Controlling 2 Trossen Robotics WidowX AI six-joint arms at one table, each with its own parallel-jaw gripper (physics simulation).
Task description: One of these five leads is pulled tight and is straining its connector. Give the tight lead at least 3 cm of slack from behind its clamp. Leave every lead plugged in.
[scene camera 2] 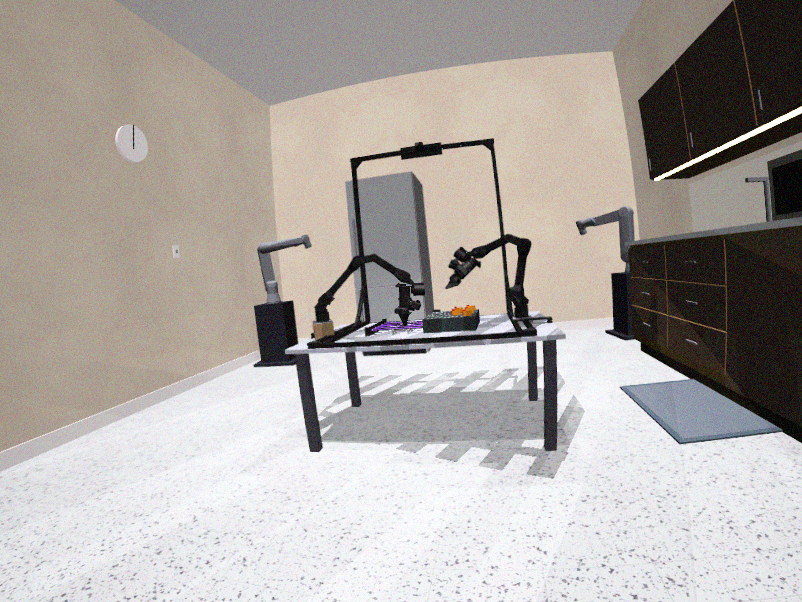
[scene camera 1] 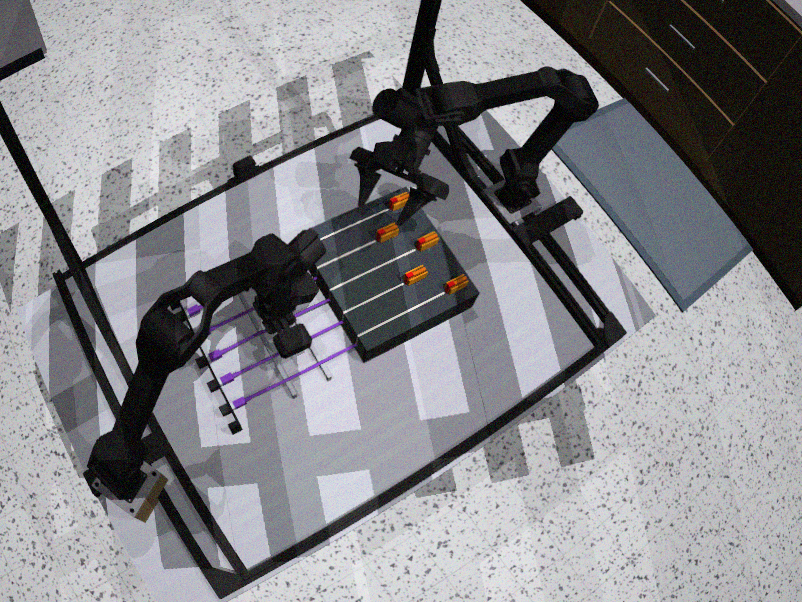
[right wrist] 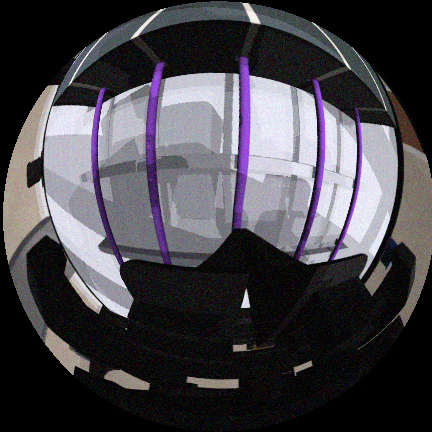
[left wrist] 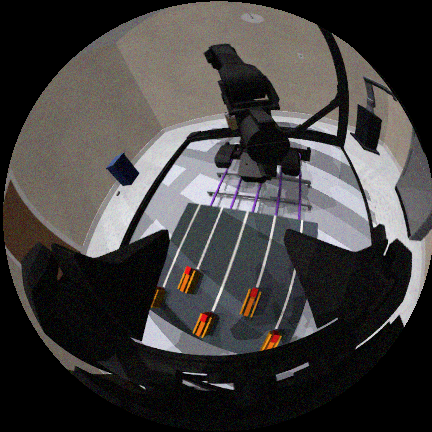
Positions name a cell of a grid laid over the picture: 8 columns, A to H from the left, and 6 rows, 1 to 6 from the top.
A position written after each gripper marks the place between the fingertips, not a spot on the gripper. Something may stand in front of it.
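A purple lead (right wrist: E2) is visible in the scene. The right gripper (scene camera 1: C4) can be seen as well, appearing also in the right wrist view (right wrist: E4) and in the left wrist view (left wrist: E3). The left gripper (scene camera 1: D3), which the left wrist view (left wrist: E4) shows too, is open and holds nothing.
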